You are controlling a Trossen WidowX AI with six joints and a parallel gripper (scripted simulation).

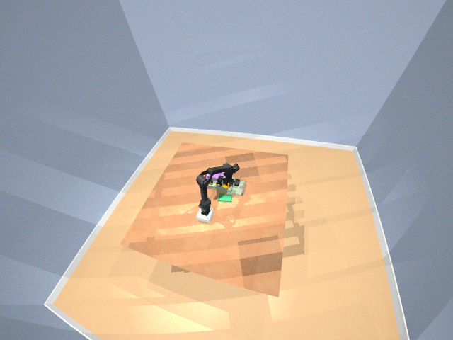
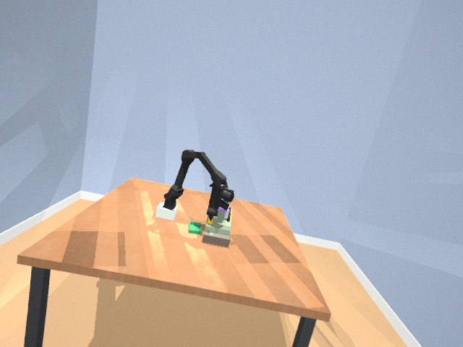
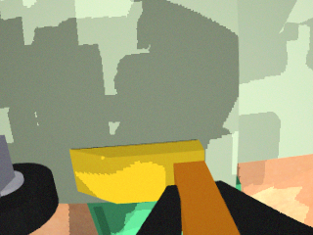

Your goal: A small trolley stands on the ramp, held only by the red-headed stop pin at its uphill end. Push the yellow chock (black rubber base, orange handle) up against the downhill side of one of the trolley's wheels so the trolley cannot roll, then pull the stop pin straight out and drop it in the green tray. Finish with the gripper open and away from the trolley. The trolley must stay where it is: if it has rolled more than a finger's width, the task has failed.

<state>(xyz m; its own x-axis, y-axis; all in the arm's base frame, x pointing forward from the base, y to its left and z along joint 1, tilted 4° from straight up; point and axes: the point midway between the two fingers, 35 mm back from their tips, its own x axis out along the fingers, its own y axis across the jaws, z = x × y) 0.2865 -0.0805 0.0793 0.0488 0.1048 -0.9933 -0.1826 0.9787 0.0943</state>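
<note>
Right now my gripper tip is 20 mm to the right of the yellow chock and 10 mm above it. Also, from my gripper tip: trolley: 30 mm ahead, 140 mm to the left, 20 mm above; then ramp: 30 mm ahead, 130 mm to the left, 40 mm below; then green tray: 80 mm behind, 100 mm below.
</note>
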